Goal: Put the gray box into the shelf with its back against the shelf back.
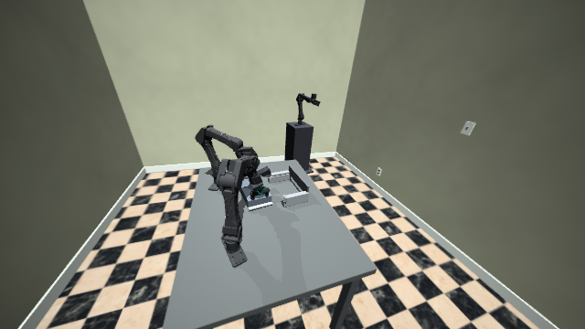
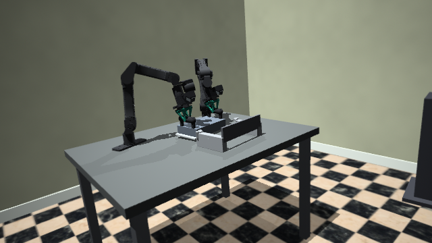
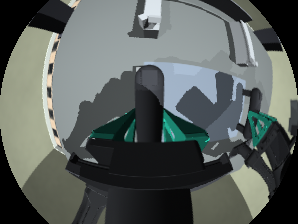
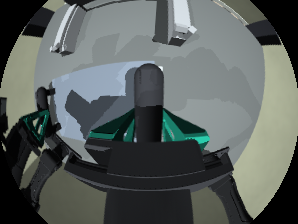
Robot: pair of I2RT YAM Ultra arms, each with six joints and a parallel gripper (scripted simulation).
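Now: right hand 12 cm to the right of the gray box, 5 cm above it and 1 cm past it. Also, from my right hand: dark back plate: 32 cm ahead, 10 cm to the left, 3 cm below.
My left hand is 12 cm to the left of the gray box and 5 cm above it. Round my left hand: dark back plate 33 cm ahead, 15 cm to the right, 3 cm below.
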